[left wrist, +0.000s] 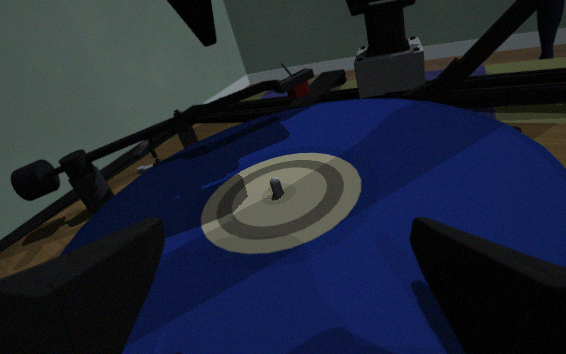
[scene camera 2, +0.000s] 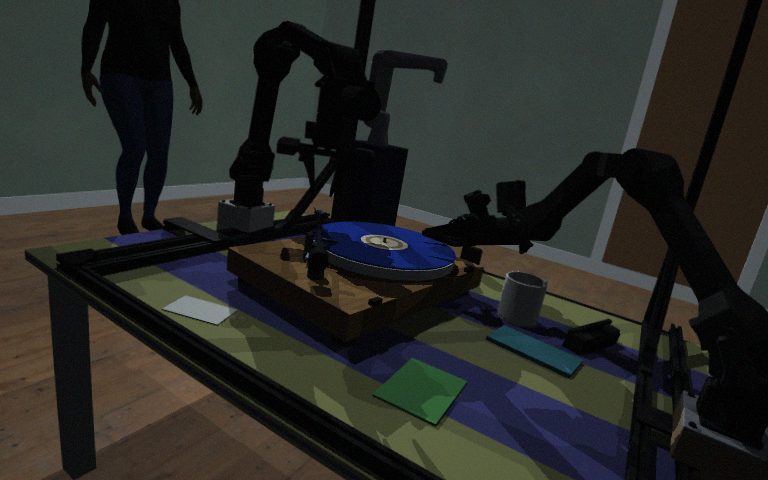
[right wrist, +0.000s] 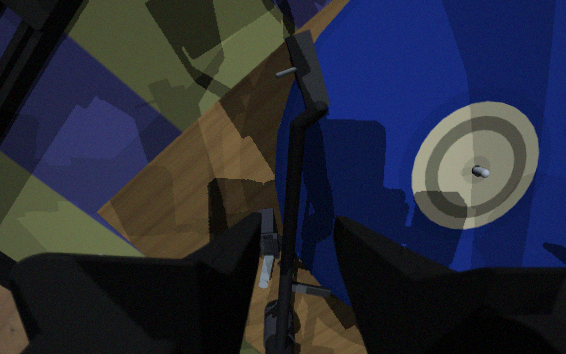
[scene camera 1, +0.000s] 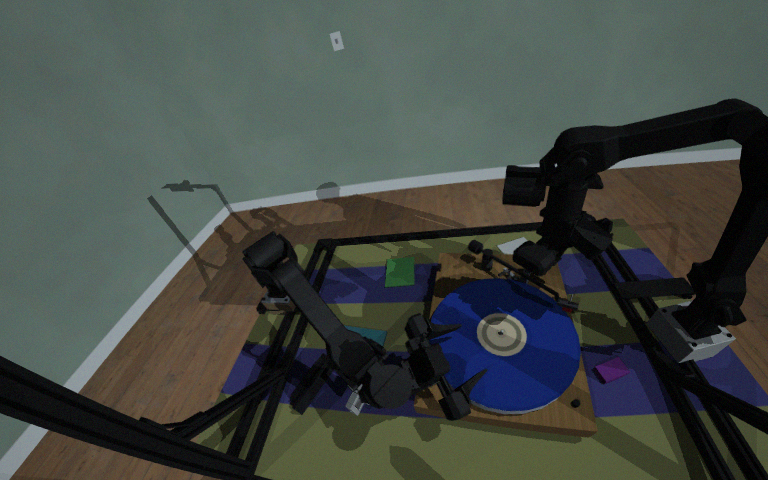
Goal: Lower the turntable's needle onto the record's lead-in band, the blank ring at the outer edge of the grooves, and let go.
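Pixels of known places: left gripper, fingertip midpoint: (left wrist: 290, 230) (scene camera 2: 423, 232) (scene camera 1: 473, 347); right gripper, fingertip midpoint: (left wrist: 209, 43) (scene camera 2: 321, 195) (right wrist: 297, 224) (scene camera 1: 547, 269); left arm's base at its link origin: (scene camera 2: 728, 424); right arm's base at its link origin: (left wrist: 387, 49) (scene camera 2: 247, 203) (scene camera 1: 695, 322).
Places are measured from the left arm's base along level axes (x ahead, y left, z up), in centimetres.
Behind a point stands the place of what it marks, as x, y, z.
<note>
The blue record (scene camera 1: 543, 362) @(68.2, -20.4, 2.8) (scene camera 2: 419, 254) @(52.6, -14.0, 2.8) (left wrist: 425, 150) @(66.5, -21.9, 2.8) lies on the wooden turntable (scene camera 1: 572, 423) @(71.6, -30.3, 0.0) (scene camera 2: 266, 261) @(70.4, 9.5, 0.0) (right wrist: 170, 180) @(76.7, 3.8, 0.0). The black tonearm (right wrist: 296, 170) @(71.7, -5.1, 6.2) runs along the record's side, and its headshell (scene camera 1: 568, 305) @(75.0, -9.9, 5.9) (left wrist: 298, 80) @(74.8, -9.9, 5.6) (right wrist: 309, 70) @(75.1, -9.4, 6.0) is at the record's outer edge. The red cartridge (left wrist: 300, 91) @(74.7, -9.9, 4.6) shows beneath it; the needle tip and its height cannot be made out. My right gripper (right wrist: 297, 224) @(71.2, -4.2, 11.0) is partly open and empty, above the turntable, its fingers either side of the tonearm in the right wrist view. My left gripper (scene camera 1: 472, 348) @(55.1, -18.9, 6.0) (left wrist: 290, 230) @(55.1, -18.9, 6.0) is wide open and empty over the record's opposite side.
A grey mug (scene camera 2: 522, 300) @(32.1, -19.7, -1.1), a teal block (scene camera 1: 370, 337) @(30.2, -11.1, -5.7) (scene camera 2: 532, 350) @(26.3, -10.7, -5.7) and a black object (scene camera 2: 591, 335) @(18.9, -21.1, -3.4) stand near the left arm. A green square (scene camera 1: 400, 271) @(35.2, 12.5, -6.2) (scene camera 2: 420, 390) @(34.8, 13.4, -6.2), a white card (scene camera 1: 514, 245) @(71.5, 22.3, -6.3) (scene camera 2: 199, 309) @(71.7, 21.9, -6.3) and a purple square (scene camera 1: 611, 370) @(84.2, -19.0, -5.0) lie around the turntable.
</note>
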